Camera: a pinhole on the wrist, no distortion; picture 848 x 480 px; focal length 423.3 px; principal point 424.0 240.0 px. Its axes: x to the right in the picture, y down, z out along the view. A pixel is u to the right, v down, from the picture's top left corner.
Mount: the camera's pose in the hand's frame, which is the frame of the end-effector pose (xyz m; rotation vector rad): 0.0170 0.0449 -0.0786 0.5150 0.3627 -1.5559
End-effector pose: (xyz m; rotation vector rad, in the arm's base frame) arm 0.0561 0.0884 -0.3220 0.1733 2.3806 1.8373
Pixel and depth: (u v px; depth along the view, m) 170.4 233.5 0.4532
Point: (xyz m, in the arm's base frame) 0.1673 0.5179 -0.3974
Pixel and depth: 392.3 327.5 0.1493
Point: 0.0331 0.1406 -0.3622
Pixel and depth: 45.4 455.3 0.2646
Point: -0.0177 0.4025 -0.3010
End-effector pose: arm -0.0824 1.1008 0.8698 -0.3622 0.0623 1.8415
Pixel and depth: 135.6 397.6 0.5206
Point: -0.3012 1.3576 1.3537
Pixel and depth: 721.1 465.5 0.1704
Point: 0.0355 1.2317 0.8752
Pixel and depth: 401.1 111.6 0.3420
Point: 0.0101 1.0713 1.1201
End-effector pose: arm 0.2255 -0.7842 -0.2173 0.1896 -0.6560 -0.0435
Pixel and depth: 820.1 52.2 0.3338
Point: 0.0871 -1.1524 -0.3701
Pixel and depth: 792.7 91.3 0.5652
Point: -0.0246 -1.4272 -0.3916
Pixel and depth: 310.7 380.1 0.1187
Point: 0.2350 -0.7884 -0.1569
